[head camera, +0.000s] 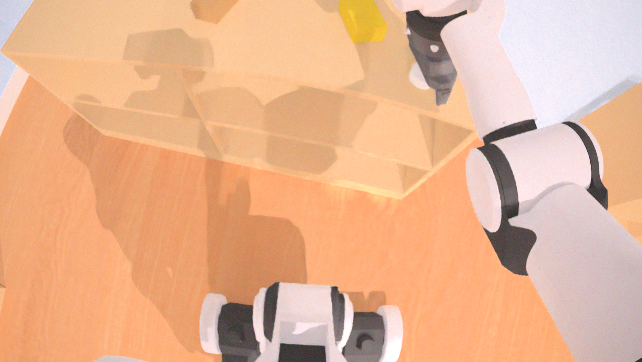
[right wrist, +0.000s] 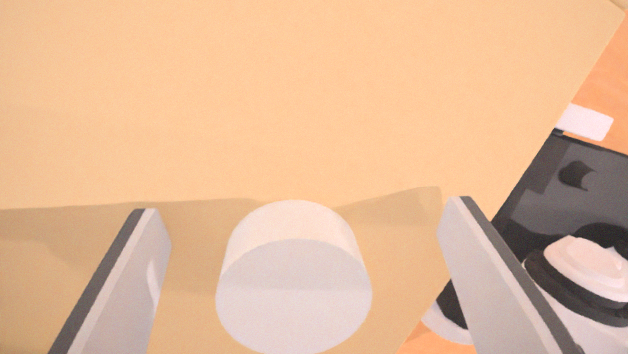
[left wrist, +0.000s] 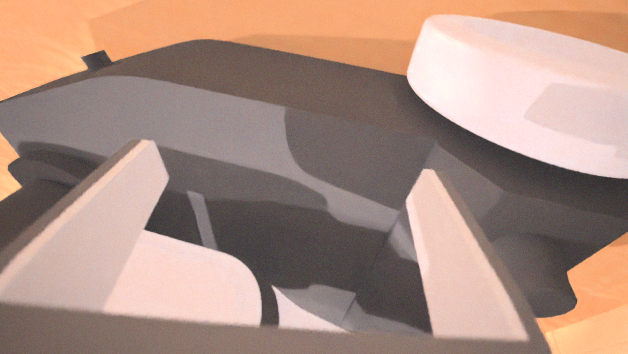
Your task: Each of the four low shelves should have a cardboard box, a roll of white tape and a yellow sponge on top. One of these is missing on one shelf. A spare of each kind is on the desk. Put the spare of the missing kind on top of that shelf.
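Places are measured from the robot's base along level axes (x ahead, y left, z up), in metres.
Pixels of known places: left gripper, fingertip midpoint: (left wrist: 290,172); right gripper, fingertip midpoint: (head camera: 430,79) (right wrist: 305,220).
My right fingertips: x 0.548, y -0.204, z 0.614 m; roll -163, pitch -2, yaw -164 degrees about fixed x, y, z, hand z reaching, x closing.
Observation:
For each thing: its top centre in the pictures, then the offset to it from my right fingertips. "*": a spot on its surface instead. Level surfaces: height alone.
- white tape, middle of its top: (right wrist: 295,303) (head camera: 424,71) dx +0.000, dy +0.019, dz +0.020 m
- low shelf's top, its level: dz -0.004 m
- yellow sponge, middle of its top: (head camera: 363,10) dx +0.119, dy +0.134, dz +0.041 m
- cardboard box, surface spot: (head camera: 214,10) * dx +0.107, dy +0.423, dz +0.037 m
A roll of white tape (head camera: 419,77) (right wrist: 295,295) rests on the low shelf's top (head camera: 280,55) (right wrist: 300,100), near its right end in the head view. My right gripper (head camera: 441,97) (right wrist: 305,220) is open around the tape, with a gap on each side. A yellow sponge (head camera: 362,22) lies on the same shelf, left of the tape in the head view. Part of a cardboard box (head camera: 214,10) shows farther left on it. My left gripper (left wrist: 290,172) is open and empty above the robot's base. The desk and its spares do not show.
The robot's dark base (left wrist: 225,105) (right wrist: 595,165) has a white wheel (left wrist: 490,90) beside it in the left wrist view. The shelf's front edge faces the base. Another wooden piece of furniture (head camera: 620,150) stands at the right edge of the head view, behind the right arm.

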